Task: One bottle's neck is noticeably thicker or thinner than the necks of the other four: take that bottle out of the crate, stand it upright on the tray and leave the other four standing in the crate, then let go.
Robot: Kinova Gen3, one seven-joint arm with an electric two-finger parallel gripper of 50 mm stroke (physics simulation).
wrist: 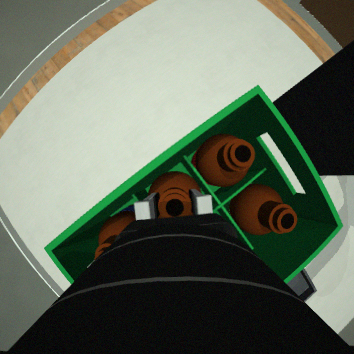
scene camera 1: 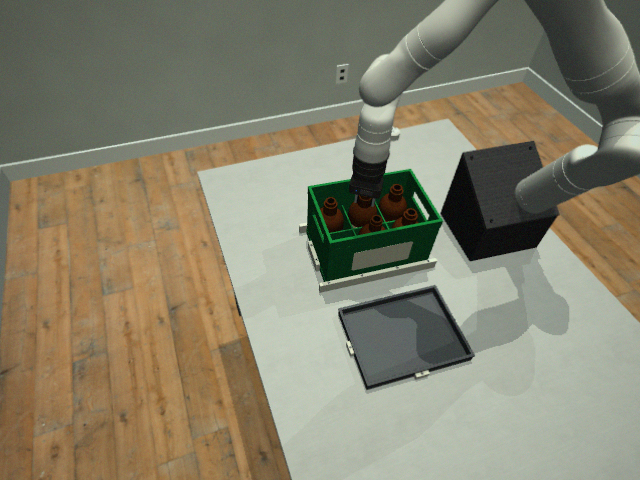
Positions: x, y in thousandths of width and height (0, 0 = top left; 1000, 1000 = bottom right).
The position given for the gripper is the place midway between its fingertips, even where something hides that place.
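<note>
The gripper (scene camera 1: 570, 422) is visible, and the wrist view (wrist: 493, 564) shows the gripper too. Things present: a bottle (scene camera 1: 615, 428), a bottle (wrist: 318, 640), a bottle (wrist: 490, 527), a bottle (wrist: 730, 592) and a strip (scene camera 1: 659, 553).
</note>
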